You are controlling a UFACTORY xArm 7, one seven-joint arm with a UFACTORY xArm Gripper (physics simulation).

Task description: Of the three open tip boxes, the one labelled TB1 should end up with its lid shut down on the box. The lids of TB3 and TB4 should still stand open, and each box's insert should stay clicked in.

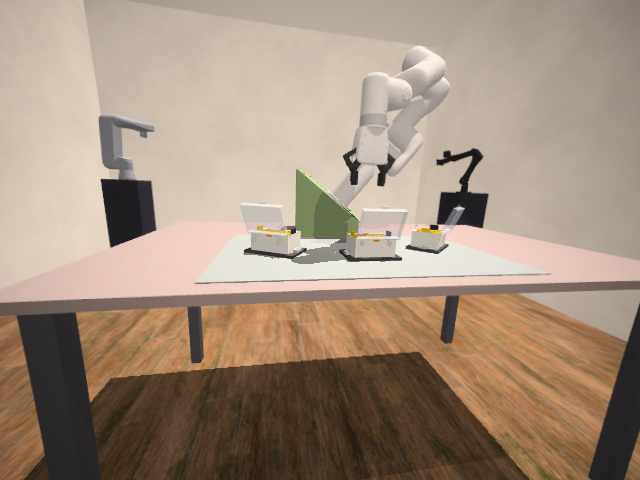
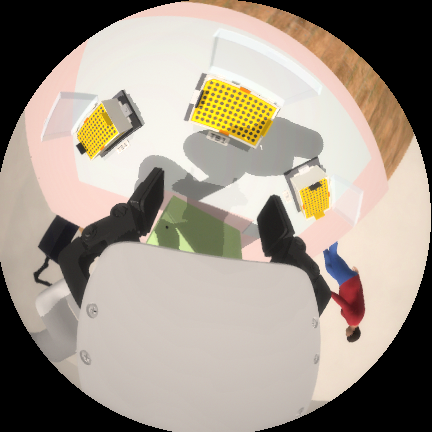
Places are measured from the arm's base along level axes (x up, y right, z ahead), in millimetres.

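Pixels of known places: gripper, fingertip midpoint: (image 1: pixel 367 185) (image 2: pixel 215 194); arm's base at its link origin: (image 1: pixel 337 201).
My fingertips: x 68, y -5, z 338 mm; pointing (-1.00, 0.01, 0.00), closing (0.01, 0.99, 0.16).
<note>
Ahead of a thing's pixels: the offset from my fingertips to its top centre. "spot": to the spot under its first point. Level surfaces: height alone.
The white TB1 box @(dx -139, dy +2, dz +48 mm) (image 1: pixel 371 249) (image 2: pixel 196 96) stands in the middle, its clear lid @(spot: dx -96, dy +1, dz +137 mm) (image 1: pixel 383 223) (image 2: pixel 265 67) upright on the side away from the arm's base. Its yellow insert @(dx -130, dy +1, dz +60 mm) (image 2: pixel 234 111) sits in the box. The TB3 box @(dx -139, dy +267, dz -16 mm) (image 1: pixel 275 243) (image 2: pixel 308 179) and TB4 box @(dx -139, dy -248, dz -51 mm) (image 1: pixel 428 241) (image 2: pixel 114 112) stand at either side, the TB3 lid @(spot: dx -93, dy +308, dz +65 mm) (image 1: pixel 263 217) (image 2: pixel 348 201) and TB4 lid @(spot: dx -101, dy -278, dz +41 mm) (image 1: pixel 453 221) (image 2: pixel 66 116) open. Their yellow inserts appear seated; latching cannot be told. My gripper (image 1: pixel 367 181) (image 2: pixel 215 194) is open and empty, high above the mat, fingers pointing down.
A green wedge (image 1: pixel 325 217) (image 2: pixel 210 230) stands behind the boxes, near the arm's base. The boxes stand on black bases on a pale mat @(dx -205 mm) (image 1: pixel 237 271) on the pink table @(dx -208 mm) (image 1: pixel 129 266). Two other arms stand on black pedestals (image 1: pixel 129 211) (image 1: pixel 461 206) beyond the table.
</note>
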